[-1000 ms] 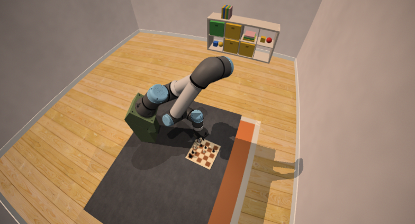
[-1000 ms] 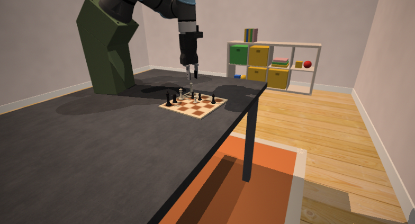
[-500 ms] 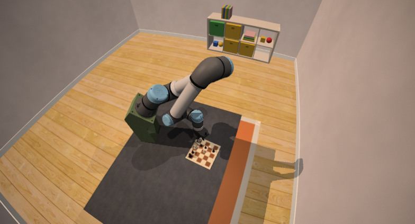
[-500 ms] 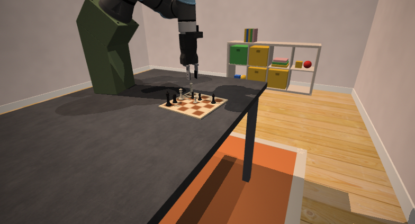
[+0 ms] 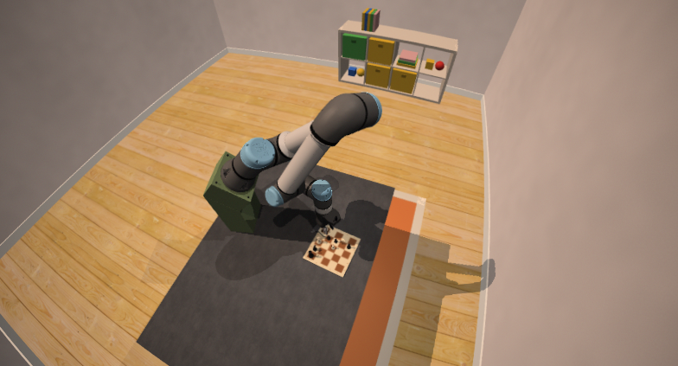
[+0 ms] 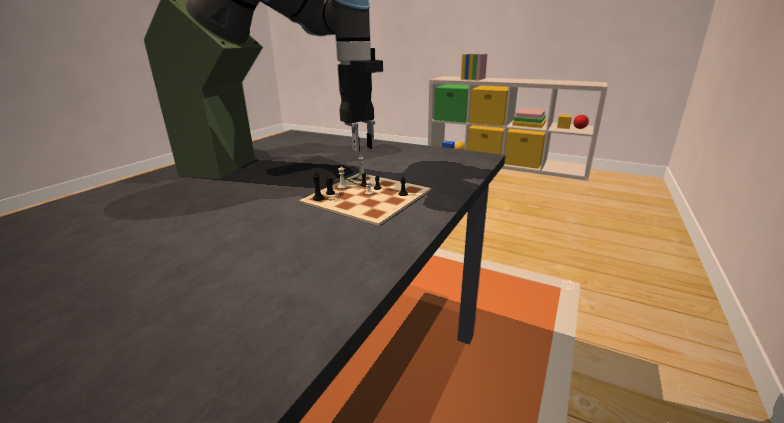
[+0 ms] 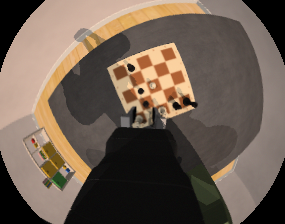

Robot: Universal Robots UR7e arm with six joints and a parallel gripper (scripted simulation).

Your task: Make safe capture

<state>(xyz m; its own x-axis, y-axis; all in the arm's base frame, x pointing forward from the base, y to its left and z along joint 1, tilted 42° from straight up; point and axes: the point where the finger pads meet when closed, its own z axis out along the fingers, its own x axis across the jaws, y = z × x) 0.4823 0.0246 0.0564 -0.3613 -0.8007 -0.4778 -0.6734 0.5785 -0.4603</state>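
My gripper is now 4 cm short of the small white pawn, 4 cm to the left of it and 10 cm above it. From my hand the other things lie so: small chessboard 4 cm ahead, 5 cm to the right, 11 cm below.
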